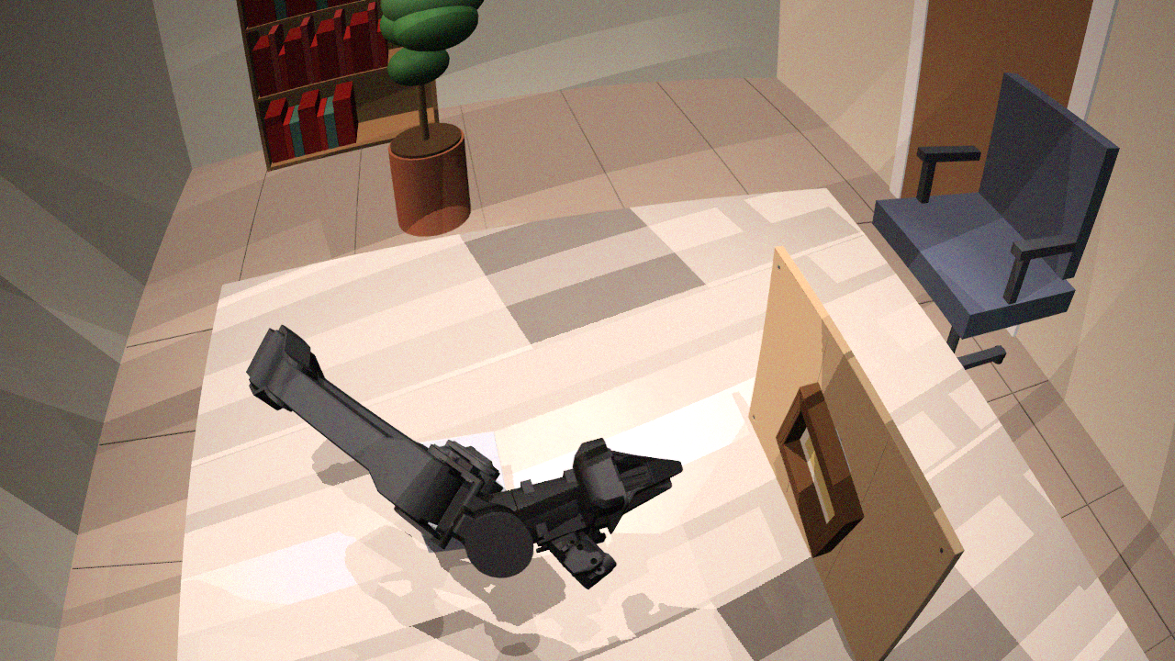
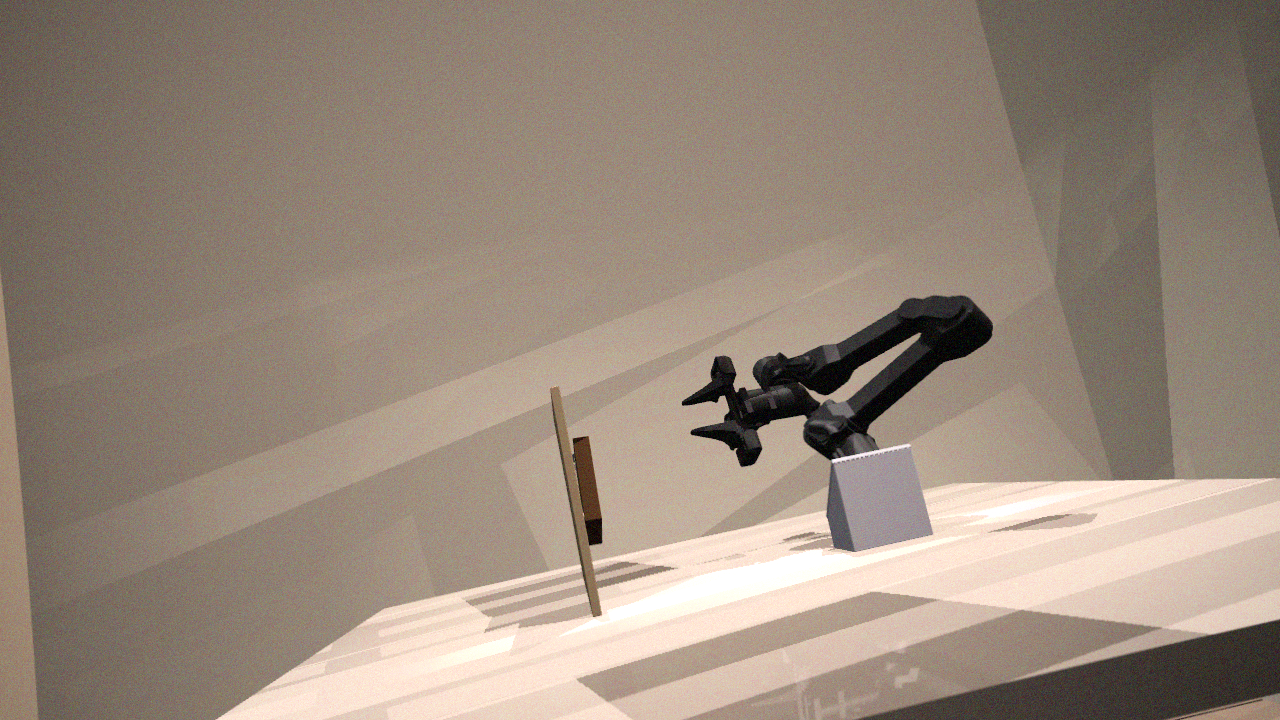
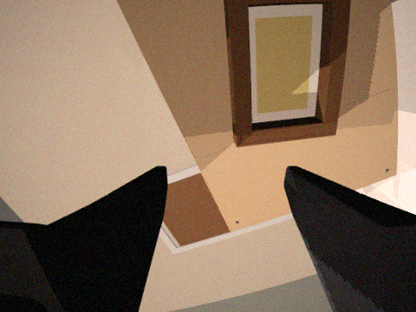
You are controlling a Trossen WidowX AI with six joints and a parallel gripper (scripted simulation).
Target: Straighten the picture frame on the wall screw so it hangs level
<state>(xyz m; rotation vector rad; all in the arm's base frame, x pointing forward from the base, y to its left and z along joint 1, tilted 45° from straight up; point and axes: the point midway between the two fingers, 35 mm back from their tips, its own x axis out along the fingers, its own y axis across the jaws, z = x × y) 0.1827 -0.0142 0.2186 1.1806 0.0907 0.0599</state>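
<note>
Now: gripper tip 190 mm short of the picture frame, 20 mm to the right of it and 90 mm above it. From my gripper tip the other things lie so: board wall: 200 mm ahead, 20 mm to the left, 90 mm below.
</note>
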